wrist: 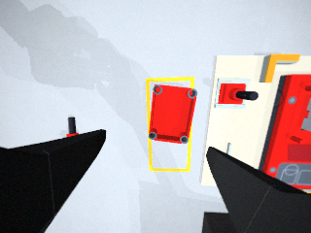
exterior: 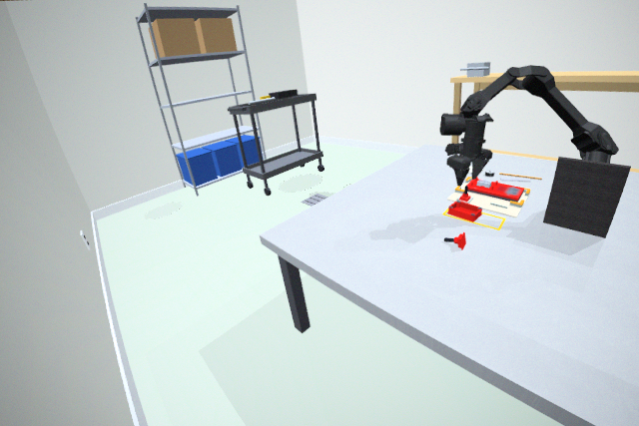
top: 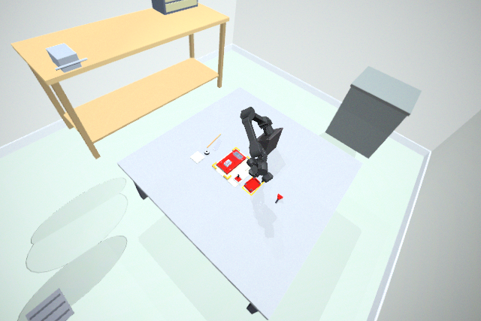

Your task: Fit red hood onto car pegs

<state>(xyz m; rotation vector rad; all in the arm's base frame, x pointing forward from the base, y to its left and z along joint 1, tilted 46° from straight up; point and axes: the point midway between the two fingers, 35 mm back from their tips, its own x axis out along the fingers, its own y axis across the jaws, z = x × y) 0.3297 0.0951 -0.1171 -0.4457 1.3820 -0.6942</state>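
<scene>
My gripper tip is 120 mm above the red hood and 20 mm to the left of it. Round my gripper tip: wheel 430 mm to the right, 120 mm below, 30 mm ahead; then grey engine block 240 mm to the right, 100 mm below; then grey holder 120 mm to the right, 90 mm below, 30 mm ahead.
</scene>
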